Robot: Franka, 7 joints.
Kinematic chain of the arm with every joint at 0, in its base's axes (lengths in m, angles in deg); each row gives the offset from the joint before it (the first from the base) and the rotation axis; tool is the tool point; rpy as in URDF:
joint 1: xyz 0 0 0.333 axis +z
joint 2: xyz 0 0 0 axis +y
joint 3: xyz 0 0 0.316 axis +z
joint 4: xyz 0.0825 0 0 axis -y
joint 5: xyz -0.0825 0 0.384 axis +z
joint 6: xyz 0 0 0 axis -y
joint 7: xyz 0.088 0 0 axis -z
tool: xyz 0 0 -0.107 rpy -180 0 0
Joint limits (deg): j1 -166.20..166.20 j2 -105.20..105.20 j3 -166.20..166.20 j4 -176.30..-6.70 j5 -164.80..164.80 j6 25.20..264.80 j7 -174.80..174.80
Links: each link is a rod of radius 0.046 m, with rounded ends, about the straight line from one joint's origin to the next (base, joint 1, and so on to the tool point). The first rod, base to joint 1, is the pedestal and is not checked.
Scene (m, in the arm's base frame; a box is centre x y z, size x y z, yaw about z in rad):
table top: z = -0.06
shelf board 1: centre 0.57 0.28 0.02 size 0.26 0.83 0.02 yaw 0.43
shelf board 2: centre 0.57 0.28 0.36 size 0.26 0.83 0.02 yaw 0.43
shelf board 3: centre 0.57 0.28 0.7 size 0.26 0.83 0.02 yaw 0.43
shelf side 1: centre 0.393 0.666 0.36 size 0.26 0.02 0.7 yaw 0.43
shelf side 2: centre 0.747 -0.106 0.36 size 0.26 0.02 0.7 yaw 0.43
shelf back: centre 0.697 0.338 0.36 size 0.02 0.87 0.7 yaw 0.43
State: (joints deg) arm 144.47 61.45 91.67 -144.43 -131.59 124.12 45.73
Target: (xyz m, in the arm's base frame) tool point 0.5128 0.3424 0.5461
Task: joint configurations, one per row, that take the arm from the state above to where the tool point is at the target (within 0.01 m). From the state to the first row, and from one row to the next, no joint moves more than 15 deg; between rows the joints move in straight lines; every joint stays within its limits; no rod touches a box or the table.
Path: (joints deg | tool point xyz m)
1: 131.03 46.95 79.44 -146.05 -129.21 118.98 45.73 | -0.3724 -0.2559 0.2115
2: 117.59 32.46 67.20 -147.66 -126.83 113.83 45.73 | -0.4297 -0.0424 0.1724
3: 104.14 17.96 54.97 -149.28 -124.45 108.69 45.73 | -0.3869 0.1852 0.1895
4: 90.70 3.46 42.74 -150.90 -122.07 103.55 45.73 | -0.2469 0.3596 0.2564
5: 77.26 -11.04 30.51 -152.52 -119.69 98.41 45.73 | -0.0509 0.4289 0.3549
6: 63.82 -25.53 18.27 -154.13 -117.31 93.26 45.73 | 0.1387 0.3769 0.4599
7: 50.38 -40.03 6.04 -155.75 -114.93 88.12 45.73 | 0.2640 0.2283 0.5461
8: 49.05 -28.67 3.27 -144.46 -117.91 91.47 45.73 | 0.3180 0.2661 0.5639
9: 47.73 -17.31 0.50 -133.17 -120.89 94.83 45.73 | 0.3799 0.2982 0.5699
10: 46.40 -5.94 -2.26 -121.89 -123.87 98.18 45.73 | 0.4461 0.3237 0.5636
11: 45.08 5.42 -5.03 -110.60 -126.85 101.54 45.73 | 0.5128 0.3425 0.5461

